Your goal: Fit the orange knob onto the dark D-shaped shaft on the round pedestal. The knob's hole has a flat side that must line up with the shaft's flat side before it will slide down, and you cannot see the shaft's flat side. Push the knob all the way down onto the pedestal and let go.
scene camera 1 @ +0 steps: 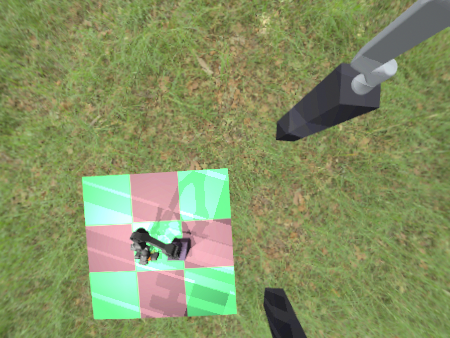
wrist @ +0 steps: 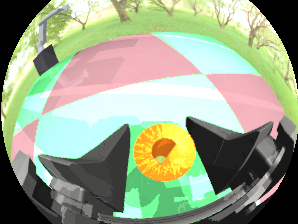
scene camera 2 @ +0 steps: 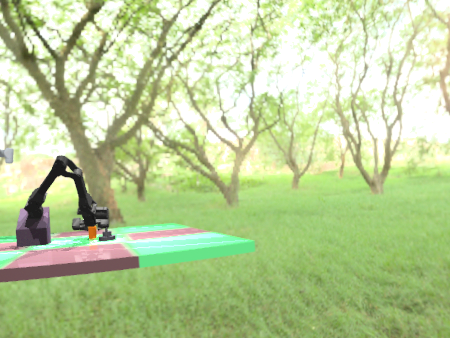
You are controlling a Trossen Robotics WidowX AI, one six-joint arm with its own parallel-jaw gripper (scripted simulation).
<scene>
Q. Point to an orange knob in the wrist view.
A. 164, 139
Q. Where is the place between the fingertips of my gripper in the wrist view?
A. At 158, 124
</scene>
